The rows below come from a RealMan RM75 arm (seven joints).
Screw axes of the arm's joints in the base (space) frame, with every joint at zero. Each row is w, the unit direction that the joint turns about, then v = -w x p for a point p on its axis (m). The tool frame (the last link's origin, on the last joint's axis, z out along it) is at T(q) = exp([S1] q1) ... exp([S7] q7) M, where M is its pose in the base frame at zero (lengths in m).
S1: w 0 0 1 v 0 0 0
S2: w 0 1 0 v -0.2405 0 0
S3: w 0 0 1 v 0 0 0
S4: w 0 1 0 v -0.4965 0 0
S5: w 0 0 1 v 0 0 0
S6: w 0 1 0 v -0.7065 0 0
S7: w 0 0 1 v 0 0 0
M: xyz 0 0 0.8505 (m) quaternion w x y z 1 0 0 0
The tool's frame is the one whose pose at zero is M.
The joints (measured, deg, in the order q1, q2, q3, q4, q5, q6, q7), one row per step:
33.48 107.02 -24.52 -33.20 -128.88 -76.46 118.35
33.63 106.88 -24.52 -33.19 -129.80 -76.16 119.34
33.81 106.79 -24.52 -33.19 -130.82 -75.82 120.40
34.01 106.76 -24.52 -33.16 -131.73 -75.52 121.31
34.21 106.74 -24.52 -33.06 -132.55 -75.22 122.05
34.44 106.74 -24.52 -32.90 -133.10 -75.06 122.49
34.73 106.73 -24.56 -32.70 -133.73 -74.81 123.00
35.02 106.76 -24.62 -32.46 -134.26 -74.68 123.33
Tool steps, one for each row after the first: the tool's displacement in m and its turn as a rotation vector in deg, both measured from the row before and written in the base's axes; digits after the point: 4 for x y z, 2 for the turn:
0.0015 0.0003 0.0005 -0.34 -0.32 -0.98
0.0014 0.0004 0.0001 -0.38 -0.34 -1.04
0.0009 0.0004 -0.0004 -0.37 -0.27 -0.87
0.0008 0.0004 -0.0007 -0.35 -0.26 -0.74
-0.0001 0.0006 -0.0010 -0.33 -0.11 -0.38
-0.0002 0.0009 -0.0011 -0.36 -0.19 -0.43
-0.0006 0.0007 -0.0017 -0.45 -0.11 -0.22

